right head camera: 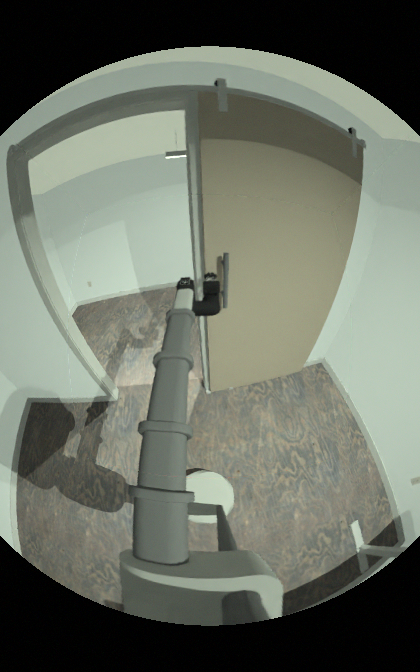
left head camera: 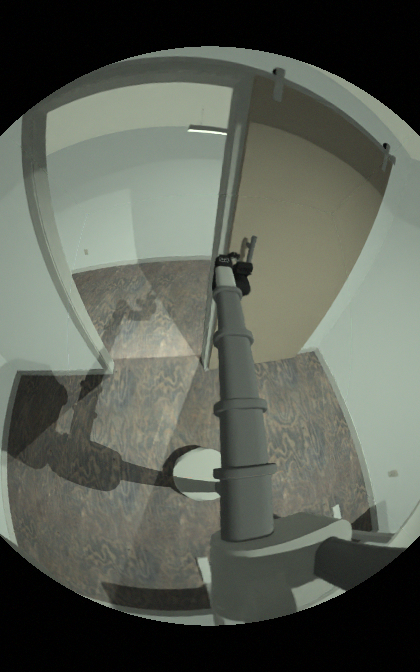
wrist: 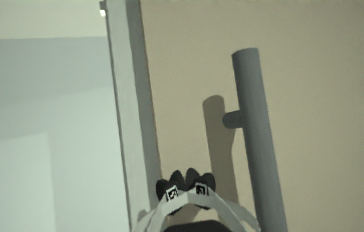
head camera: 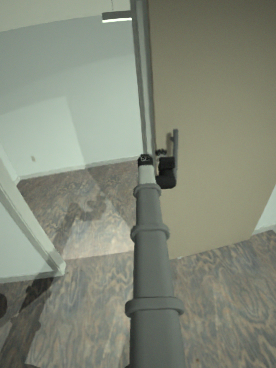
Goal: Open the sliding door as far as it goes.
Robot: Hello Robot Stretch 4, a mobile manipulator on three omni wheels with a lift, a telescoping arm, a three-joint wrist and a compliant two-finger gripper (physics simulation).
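Frame: origin at the robot's base, x left, y back, z up, level; centimetres.
Seen in the pictures: gripper, fingertip midpoint: [right head camera: 210,273] [left head camera: 233,253] [wrist: 185,182] [head camera: 160,150]; robot's base at its link origin: [right head camera: 204,495] [left head camera: 201,472].
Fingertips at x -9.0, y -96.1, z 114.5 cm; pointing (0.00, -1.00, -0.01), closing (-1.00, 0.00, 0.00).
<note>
Offsets run from my fingertips to a thing's top centre. "pt": to the spot under its first point.
The beige sliding door [head camera: 215,100] [left head camera: 300,225] [right head camera: 285,225] [wrist: 320,100] hangs on the right side of an open doorway. Its upright grey bar handle {pt dz +4.7, dx -7.6, dy +5.6 cm} [head camera: 176,145] [left head camera: 252,250] [right head camera: 226,280] [wrist: 256,125] is near the door's left edge. My gripper [head camera: 161,151] [left head camera: 234,255] [right head camera: 210,276] [wrist: 185,182] is shut and empty, its two fingertips close together. It is left of the handle, between the handle and the door's left edge, in front of the door's face. Whether a finger touches the door or handle is unclear. The handle's lower end is cut off in the wrist view.
A grey upright [right head camera: 195,200] [wrist: 131,100] runs along the door's left edge. The doorway's left post [left head camera: 50,235] [right head camera: 30,250] stands far to the left. Two hangers [left head camera: 279,85] {pt dz +94.3, dx -7.6, dy -0.8 cm} [right head camera: 222,95] hold the door on an overhead rail. A side wall [left head camera: 385,350] stands at the right.
</note>
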